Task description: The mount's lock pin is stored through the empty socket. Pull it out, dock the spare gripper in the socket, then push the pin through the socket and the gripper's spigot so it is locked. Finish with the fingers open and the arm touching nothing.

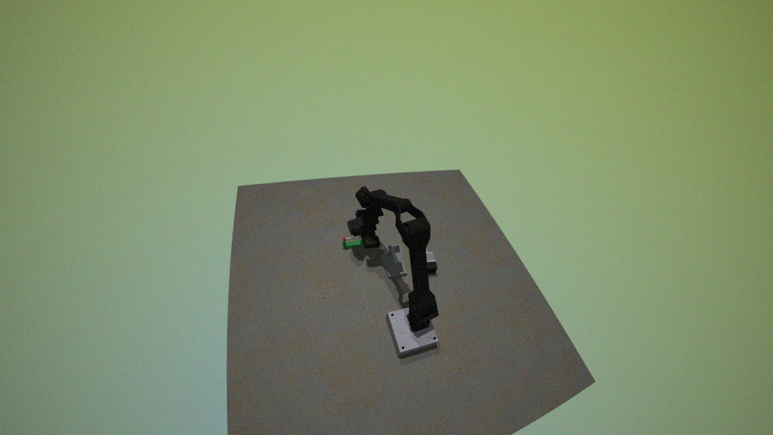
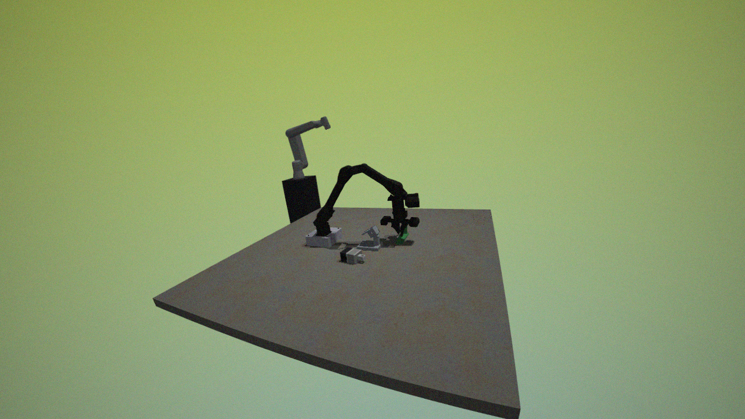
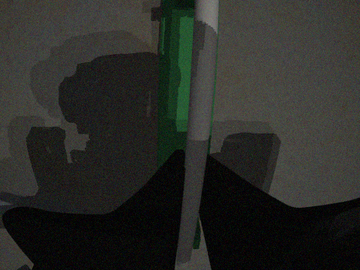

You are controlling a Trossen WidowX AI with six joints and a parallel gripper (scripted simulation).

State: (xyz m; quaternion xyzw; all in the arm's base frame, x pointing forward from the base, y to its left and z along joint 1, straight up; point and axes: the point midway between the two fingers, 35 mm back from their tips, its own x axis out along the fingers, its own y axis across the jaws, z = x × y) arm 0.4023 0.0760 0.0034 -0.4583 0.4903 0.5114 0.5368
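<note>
The green cradle is 20 mm to the left of my gripper tip. Round my gripper tip: socket 120 mm behind, 90 mm to the right, 30 mm above; spare gripper 240 mm to the right, 160 mm behind.
</note>
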